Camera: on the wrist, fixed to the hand. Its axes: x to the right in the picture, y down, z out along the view.
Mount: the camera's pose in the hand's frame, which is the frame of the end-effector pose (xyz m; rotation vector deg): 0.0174 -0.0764 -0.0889 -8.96 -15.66 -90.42
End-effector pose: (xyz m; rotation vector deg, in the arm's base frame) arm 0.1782 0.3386 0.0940 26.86 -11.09 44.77
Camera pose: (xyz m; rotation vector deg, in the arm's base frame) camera 0.2447 0.3448 -0.0039 24.53 -4.84 -48.11
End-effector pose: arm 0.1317 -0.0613 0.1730 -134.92 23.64 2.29
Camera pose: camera 0.1636 -0.0745 0.2864 -122.38 -92.21 -19.78
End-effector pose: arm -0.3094 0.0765 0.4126 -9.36 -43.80 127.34
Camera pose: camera -0.2432 0.1711 0.3861 29.95 -43.72 38.84
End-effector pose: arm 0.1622 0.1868 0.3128 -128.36 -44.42 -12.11
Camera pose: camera 0.1383 0.1741 0.4282 -72.50 -146.72 -39.60
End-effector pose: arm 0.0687 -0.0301 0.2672 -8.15 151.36 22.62
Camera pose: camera 0.0277 -0.1302 0.3157 -104.59 86.69 1.43
